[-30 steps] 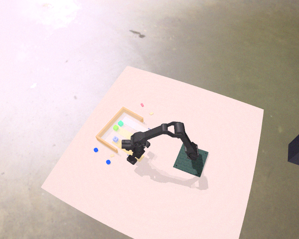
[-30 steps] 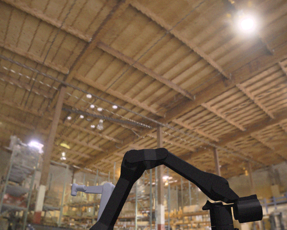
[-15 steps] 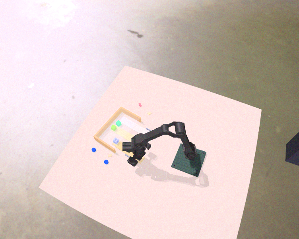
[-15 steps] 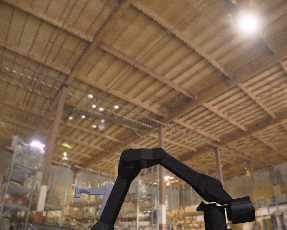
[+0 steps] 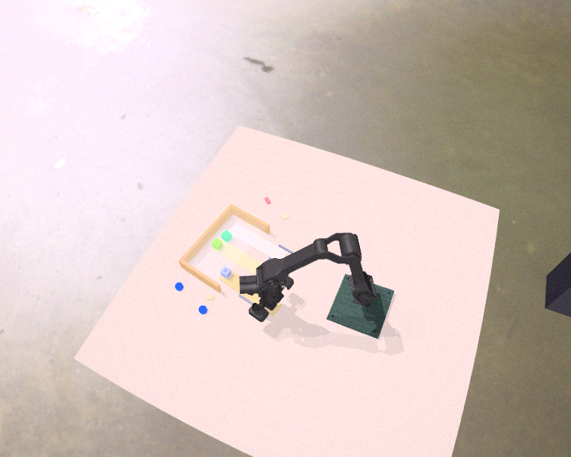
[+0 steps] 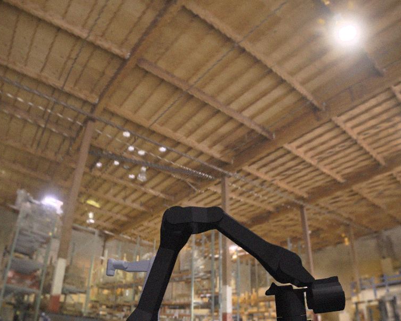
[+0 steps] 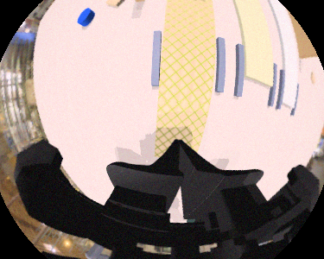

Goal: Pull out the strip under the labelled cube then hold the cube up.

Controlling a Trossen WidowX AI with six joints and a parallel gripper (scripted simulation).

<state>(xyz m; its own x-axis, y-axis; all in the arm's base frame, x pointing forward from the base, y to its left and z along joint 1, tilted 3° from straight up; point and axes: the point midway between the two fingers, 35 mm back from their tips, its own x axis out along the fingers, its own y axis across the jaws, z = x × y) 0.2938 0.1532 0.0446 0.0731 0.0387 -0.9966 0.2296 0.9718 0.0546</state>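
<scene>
Right now my gripper tip is 10 cm short of the yellow hatched strip and 2 cm to the left of it. Round my gripper tip: red block (44 cm to the right, 21 cm ahead).
</scene>
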